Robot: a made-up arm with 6 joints.
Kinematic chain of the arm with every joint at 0, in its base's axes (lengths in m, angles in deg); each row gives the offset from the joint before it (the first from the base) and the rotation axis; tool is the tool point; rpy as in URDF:
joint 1: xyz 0 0 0.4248 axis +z
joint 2: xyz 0 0 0 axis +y
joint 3: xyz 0.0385 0 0.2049 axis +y
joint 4: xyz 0.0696 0 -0.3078 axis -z
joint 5: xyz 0 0 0 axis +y
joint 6: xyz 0.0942 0 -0.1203 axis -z
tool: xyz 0 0 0 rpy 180 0 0
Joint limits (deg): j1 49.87..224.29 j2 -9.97..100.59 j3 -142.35..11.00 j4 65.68..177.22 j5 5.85..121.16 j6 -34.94..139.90
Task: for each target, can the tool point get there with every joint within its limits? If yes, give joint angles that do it. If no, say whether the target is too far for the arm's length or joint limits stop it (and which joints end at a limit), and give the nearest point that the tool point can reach.
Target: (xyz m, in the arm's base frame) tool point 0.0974 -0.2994 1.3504
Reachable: no: too far | nearest point -0.0121 -0.1317 1.0635 | short by 0.350 m
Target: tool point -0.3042 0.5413 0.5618
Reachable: yes | joints 121.21 39.98 -124.92 140.26 26.07 -18.47
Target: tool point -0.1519 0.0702 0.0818
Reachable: yes | joints 129.59 53.14 -26.57 142.03 88.40 39.29
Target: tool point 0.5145 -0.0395 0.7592
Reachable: no: joint limits stop it (at a limit: joint 1, joint 2, joint 5) | nearest point 0.3263 0.2608 0.8048 | short by 0.357 m
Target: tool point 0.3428 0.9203 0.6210
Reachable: no: too far | nearest point 0.2303 0.6184 0.5566 | short by 0.329 m
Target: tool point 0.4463 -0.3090 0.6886
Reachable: no: joint limits stop it (at a limit: joint 2, joint 3, joint 4) | nearest point 0.2003 -0.1387 0.4840 | short by 0.362 m
